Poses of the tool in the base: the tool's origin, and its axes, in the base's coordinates. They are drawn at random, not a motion.
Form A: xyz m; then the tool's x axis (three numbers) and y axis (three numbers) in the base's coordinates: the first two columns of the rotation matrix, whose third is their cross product.
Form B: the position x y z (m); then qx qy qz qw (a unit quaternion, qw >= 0). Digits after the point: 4 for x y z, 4 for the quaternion.
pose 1, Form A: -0.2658 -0.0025 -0.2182 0.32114 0.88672 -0.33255 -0.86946 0.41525 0.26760
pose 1, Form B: -0.2658 -0.0025 -0.2182 0.0198 0.2178 0.5404 0.8125
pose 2, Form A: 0.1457 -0.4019 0.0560 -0.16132 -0.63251 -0.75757 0.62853 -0.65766 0.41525
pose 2, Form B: 0.1457 -0.4019 0.0560 0.4982 -0.0020 -0.7620 0.4137
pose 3, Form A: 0.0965 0.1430 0.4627 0.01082 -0.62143 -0.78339 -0.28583 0.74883 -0.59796
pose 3, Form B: 0.0965 0.1430 0.4627 -0.3284 0.6906 -0.1331 0.6305
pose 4, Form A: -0.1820 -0.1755 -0.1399 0.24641 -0.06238 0.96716 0.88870 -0.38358 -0.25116
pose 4, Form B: -0.1820 -0.1755 -0.1399 -0.6460 -0.3198 -0.5239 0.4538
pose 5, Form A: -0.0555 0.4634 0.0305 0.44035 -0.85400 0.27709 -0.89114 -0.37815 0.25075
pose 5, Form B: -0.0555 0.4634 0.0305 0.8286 -0.5266 0.0506 0.1835
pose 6, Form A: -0.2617 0.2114 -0.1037 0.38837 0.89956 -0.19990 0.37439 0.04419 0.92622
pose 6, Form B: -0.2617 0.2114 -0.1037 0.6449 0.4938 0.2489 0.5275
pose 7, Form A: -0.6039 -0.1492 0.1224 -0.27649 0.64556 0.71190 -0.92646 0.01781 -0.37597
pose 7, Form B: -0.6039 -0.1492 0.1224 0.1677 -0.4187 0.6804 0.5776
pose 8, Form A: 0.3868 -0.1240 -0.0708 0.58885 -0.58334 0.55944 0.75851 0.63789 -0.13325
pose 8, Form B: 0.3868 -0.1240 -0.0708 -0.1823 -0.2403 -0.3845 0.8725
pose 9, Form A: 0.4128 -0.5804 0.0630 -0.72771 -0.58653 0.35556 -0.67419 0.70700 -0.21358
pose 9, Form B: 0.4128 -0.5804 0.0630 0.3447 -0.9144 0.1664 0.1317
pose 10, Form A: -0.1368 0.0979 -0.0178 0.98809 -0.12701 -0.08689 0.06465 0.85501 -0.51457
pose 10, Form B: -0.1368 0.0979 -0.0178 -0.2646 0.0589 -0.0498 0.9613
